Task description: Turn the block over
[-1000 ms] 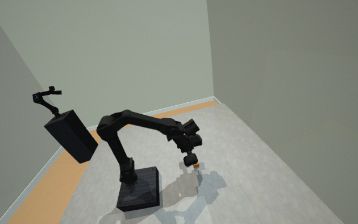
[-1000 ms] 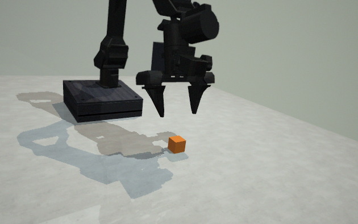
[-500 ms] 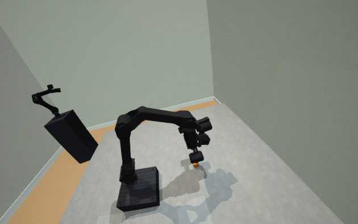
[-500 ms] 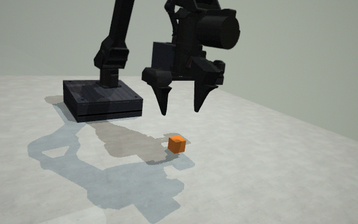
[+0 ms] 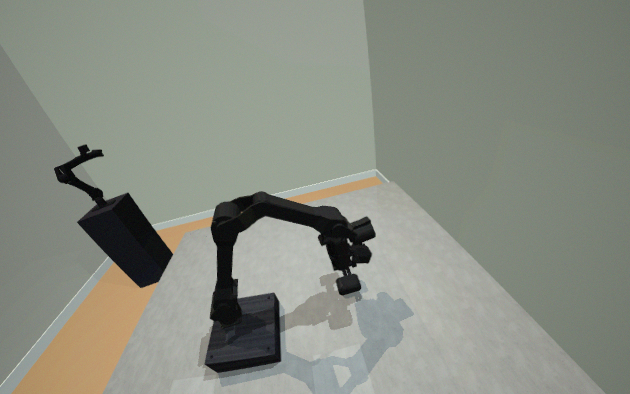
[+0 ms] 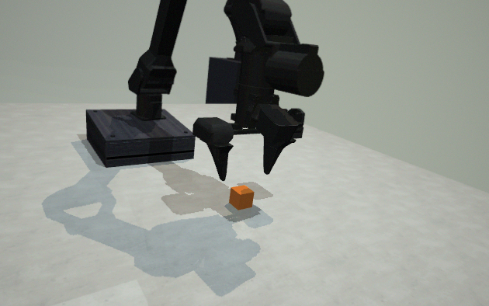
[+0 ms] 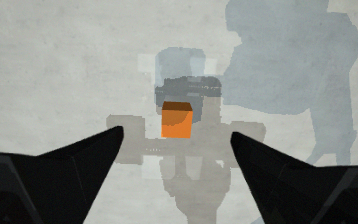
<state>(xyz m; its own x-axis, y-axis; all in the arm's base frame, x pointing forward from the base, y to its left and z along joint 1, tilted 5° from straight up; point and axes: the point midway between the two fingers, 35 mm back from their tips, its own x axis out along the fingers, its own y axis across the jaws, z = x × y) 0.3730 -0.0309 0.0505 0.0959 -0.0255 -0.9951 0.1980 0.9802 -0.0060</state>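
The orange block is 1 cm behind my gripper tip and 4 cm below it.
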